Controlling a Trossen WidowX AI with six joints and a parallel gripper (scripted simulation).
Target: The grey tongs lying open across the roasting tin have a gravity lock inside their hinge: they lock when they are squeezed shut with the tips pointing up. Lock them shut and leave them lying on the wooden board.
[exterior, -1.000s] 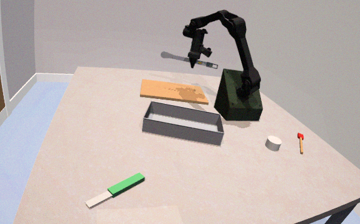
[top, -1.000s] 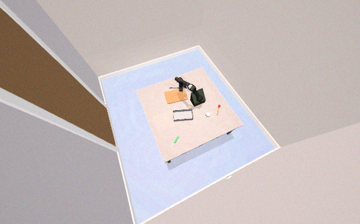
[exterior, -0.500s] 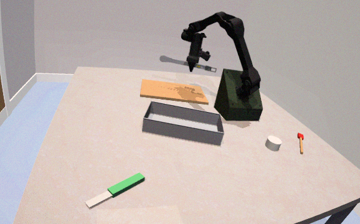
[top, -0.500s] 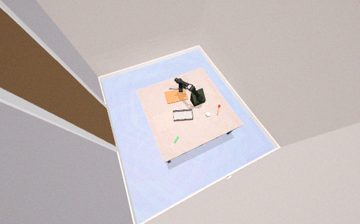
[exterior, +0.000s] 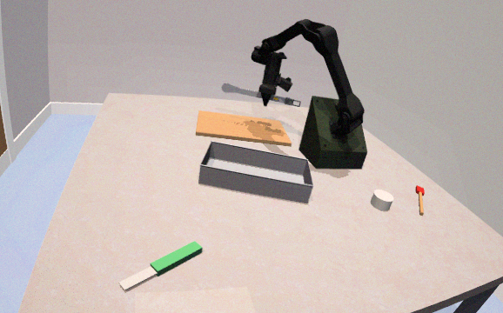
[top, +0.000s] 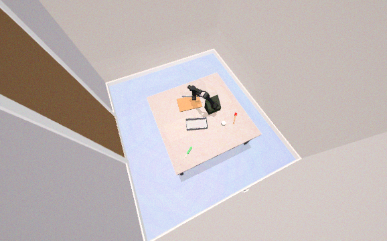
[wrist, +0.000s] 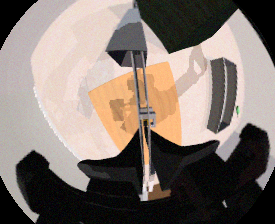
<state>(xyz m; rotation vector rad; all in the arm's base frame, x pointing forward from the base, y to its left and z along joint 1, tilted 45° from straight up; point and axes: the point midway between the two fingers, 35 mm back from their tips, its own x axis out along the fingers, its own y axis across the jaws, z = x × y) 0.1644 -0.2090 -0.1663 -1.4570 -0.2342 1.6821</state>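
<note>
Now: gripper tip 10 cm above the wooden board, 7 cm short of it and 2 cm to the left of it. From my gripper tip the other things lie so: red-headed tool 55 cm to the left, 39 cm behind, 10 cm below; then grey roasting tin 36 cm to the left, 17 cm ahead, 8 cm below; then white puck 55 cm to the left, 18 cm behind, 9 cm below.
</note>
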